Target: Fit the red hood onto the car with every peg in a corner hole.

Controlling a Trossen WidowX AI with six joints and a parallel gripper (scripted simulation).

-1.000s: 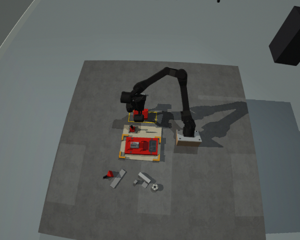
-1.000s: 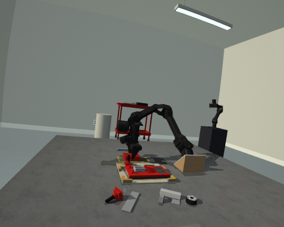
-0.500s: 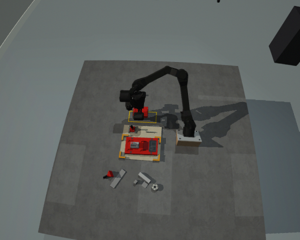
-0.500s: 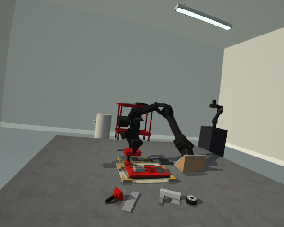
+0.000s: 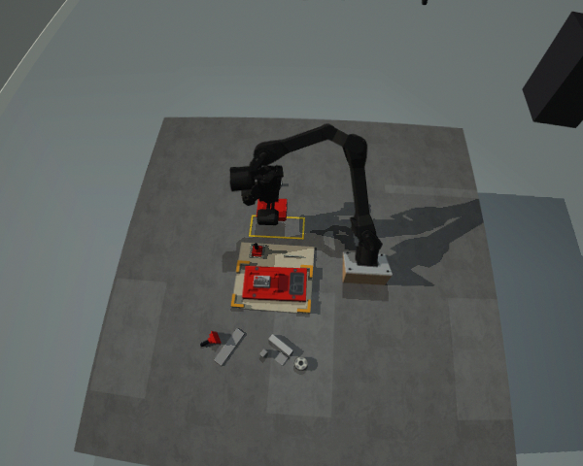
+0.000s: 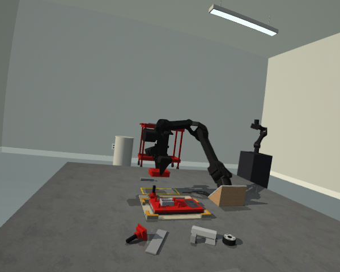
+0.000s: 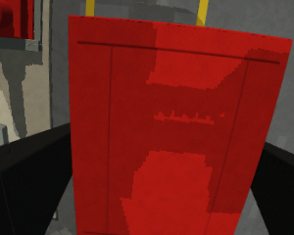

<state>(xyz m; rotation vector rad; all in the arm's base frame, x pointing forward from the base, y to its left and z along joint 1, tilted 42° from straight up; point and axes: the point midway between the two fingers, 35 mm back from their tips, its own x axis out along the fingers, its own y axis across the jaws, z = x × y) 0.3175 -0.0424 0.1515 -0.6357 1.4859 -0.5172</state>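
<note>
Right now my gripper tip is 23 cm to the right of the grey engine block and 7 cm above it. From my gripper tip the other things lie so: red hood (1 cm above).
</note>
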